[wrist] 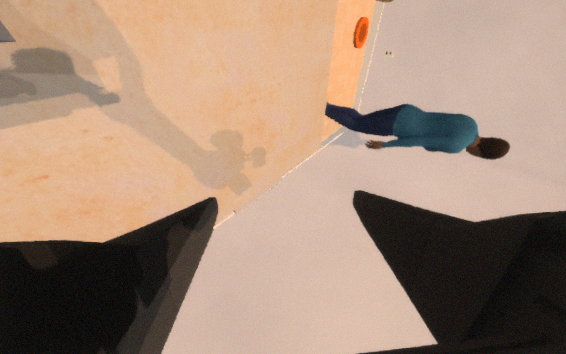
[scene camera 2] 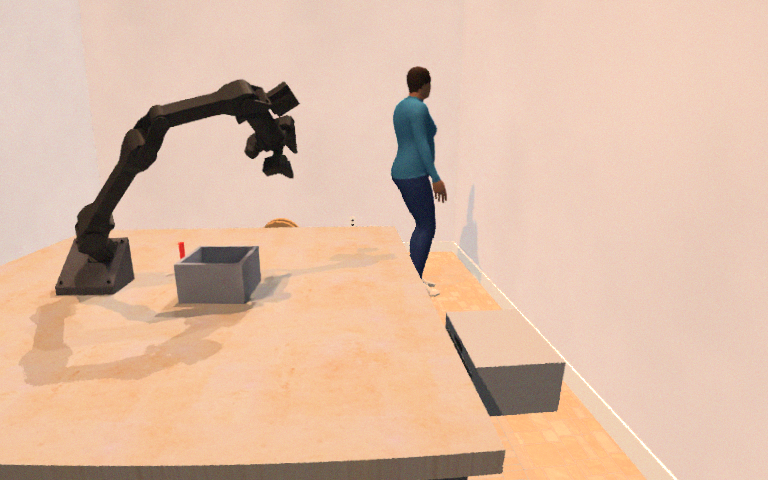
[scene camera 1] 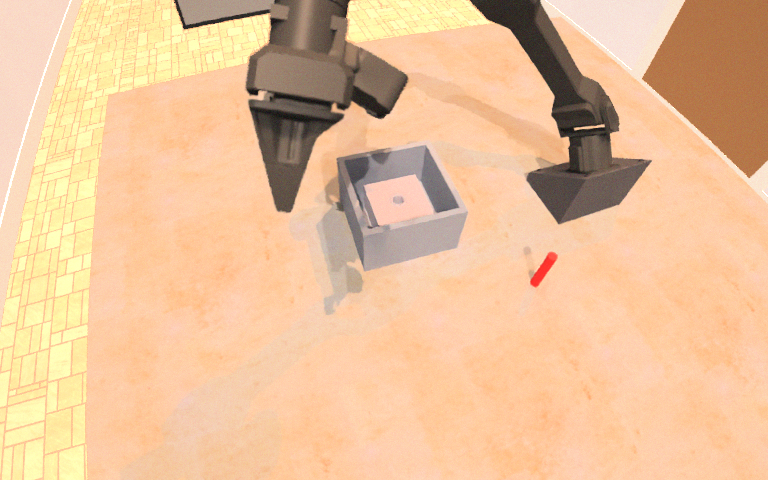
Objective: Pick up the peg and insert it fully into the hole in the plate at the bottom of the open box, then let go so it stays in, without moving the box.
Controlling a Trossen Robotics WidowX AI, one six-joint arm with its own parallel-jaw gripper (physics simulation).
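Frame: origin at the arm's base, x right, y ahead, z up, level; metres.
Seen in the pictures: gripper, fingertip midpoint: (wrist: 286, 200) (scene camera 2: 294, 165) (scene camera 1: 284, 204); arm's base, link origin: (scene camera 2: 103, 251) (scene camera 1: 592, 169).
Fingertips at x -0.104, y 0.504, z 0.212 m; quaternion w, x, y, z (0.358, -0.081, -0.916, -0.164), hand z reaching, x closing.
Observation:
Offsets run from my fingertips to a thing's middle. "spot": to the spot under its first point. Level surfaces: height alone.
The red peg @(dz -0.262, dx -0.019, dy -0.344 m) (scene camera 1: 543, 270) (scene camera 2: 181, 250) stands upright on the table, between the arm's base and the box's near side in scene camera 1. The grey open box @(dz -0.254, dx +0.164, dy -0.174 m) (scene camera 1: 416, 242) (scene camera 2: 209, 284) stands on the table; a corner of the box (wrist: 5, 34) shows in the wrist view. A pink plate @(dz -0.268, dx +0.164, dy -0.174 m) (scene camera 1: 385, 210) with a round hole @(spot: dz -0.254, dx +0.172, dy -0.178 m) (scene camera 1: 398, 199) lies at its bottom. The plate is hidden by the walls in scene camera 2. My gripper (scene camera 2: 293, 164) (wrist: 286, 200) is open and empty, high above the table, beyond the box from the arm's base and away from the peg.
The arm's dark base (scene camera 1: 589, 192) (scene camera 2: 96, 277) stands on the table @(dz -0.302 m) (scene camera 1: 396, 367) (scene camera 2: 317, 362) near the peg and box. A person (scene camera 2: 416, 138) (wrist: 435, 131) stands beyond the table's edge. A grey block (scene camera 2: 521, 387) is on the floor beside the table.

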